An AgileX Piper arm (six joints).
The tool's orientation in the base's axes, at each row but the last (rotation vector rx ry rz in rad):
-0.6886, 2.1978, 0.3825
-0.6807, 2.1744, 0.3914
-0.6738, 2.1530, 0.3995
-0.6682, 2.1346, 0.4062
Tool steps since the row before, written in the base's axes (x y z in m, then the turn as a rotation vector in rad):
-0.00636, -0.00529, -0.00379, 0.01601, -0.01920, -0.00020
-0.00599, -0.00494, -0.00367, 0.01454, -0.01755, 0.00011
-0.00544, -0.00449, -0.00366, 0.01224, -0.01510, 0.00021
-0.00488, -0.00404, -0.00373, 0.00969, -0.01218, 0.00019
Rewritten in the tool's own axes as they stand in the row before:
0.00821, -0.00071, -0.00386, -0.00182, -0.02493, 0.00061
0.00770, -0.00064, -0.00375, -0.00184, -0.02271, 0.00031
0.00717, -0.00060, -0.00336, -0.00154, -0.01938, 0.00003
0.00674, -0.00056, -0.00288, -0.00116, -0.01552, -0.00010

